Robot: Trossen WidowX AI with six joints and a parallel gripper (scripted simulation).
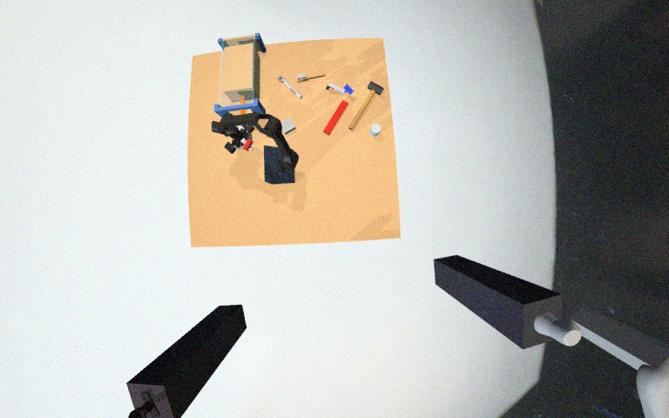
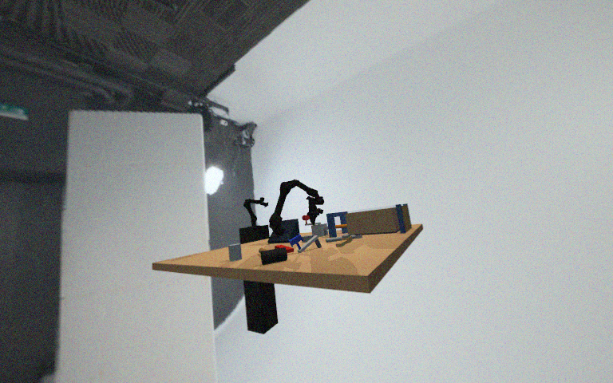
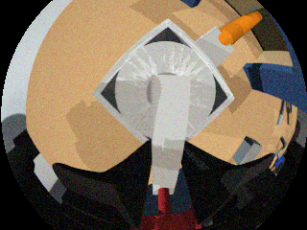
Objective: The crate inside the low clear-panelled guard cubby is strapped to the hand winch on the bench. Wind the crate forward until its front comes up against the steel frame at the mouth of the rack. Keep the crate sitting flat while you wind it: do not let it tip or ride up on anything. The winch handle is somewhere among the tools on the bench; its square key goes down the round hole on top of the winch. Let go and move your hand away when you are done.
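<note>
The winch handle lies 20 mm above my gripper tip, 10 mm to the right of it and 10 mm behind it. From my gripper tip the other things lie so: winch (60 mm below, 20 mm to the left, 20 mm ahead); then red knob (50 mm above, 40 mm to the right, 40 mm behind); then blue steel frame (190 mm ahead, 20 mm to the left, 20 mm above).
</note>
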